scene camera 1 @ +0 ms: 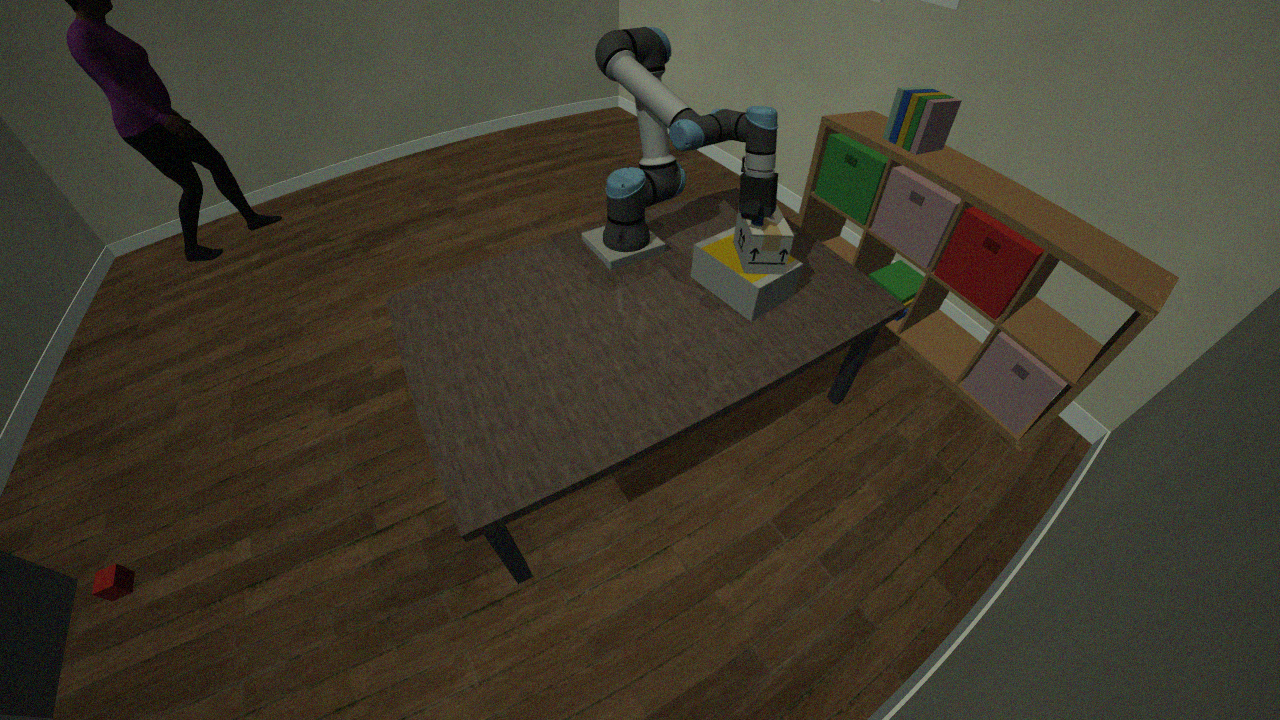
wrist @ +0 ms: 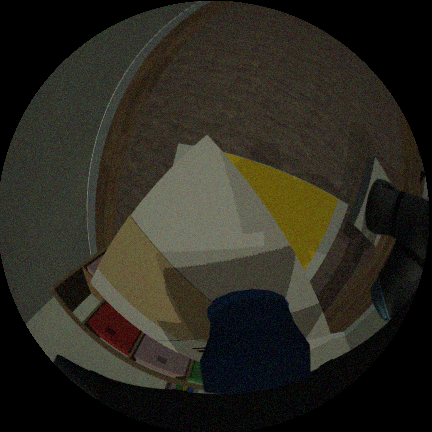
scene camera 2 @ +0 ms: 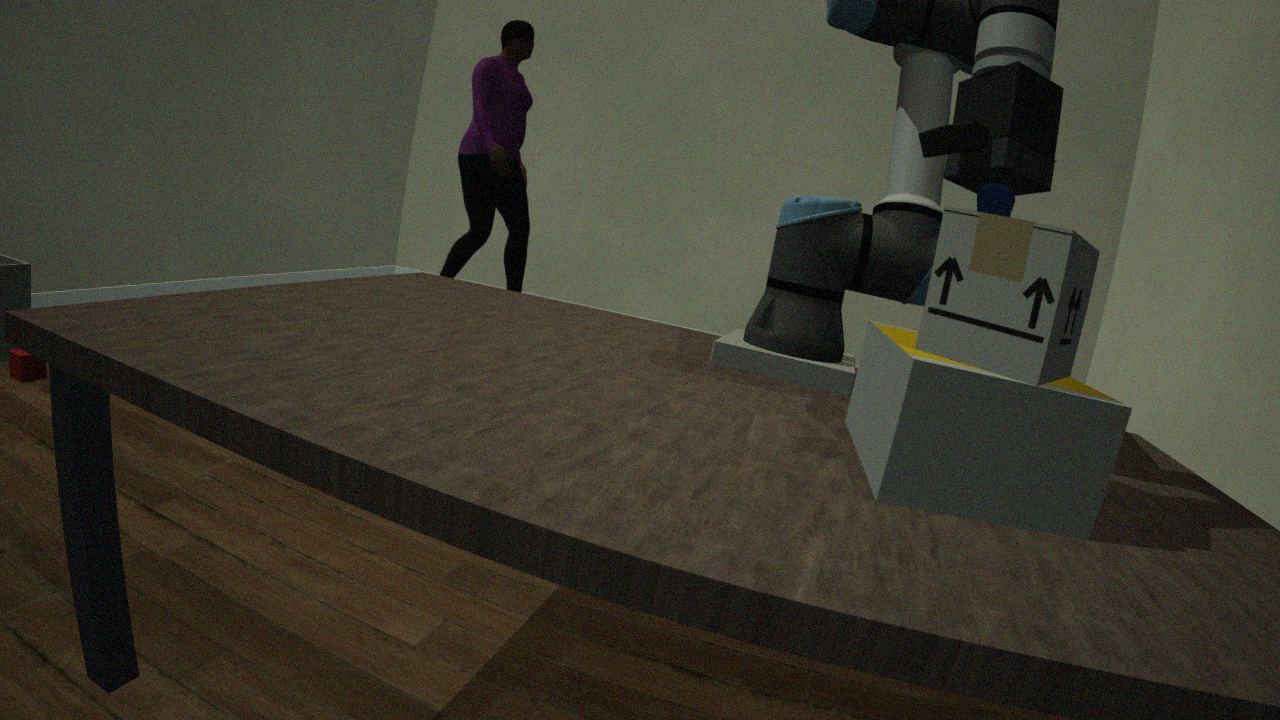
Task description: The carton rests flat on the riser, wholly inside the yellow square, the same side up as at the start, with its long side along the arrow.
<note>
My suction cup is stuck to a carton, which still rests on a riser.
My suction cup shows as well in the wrist view.
</note>
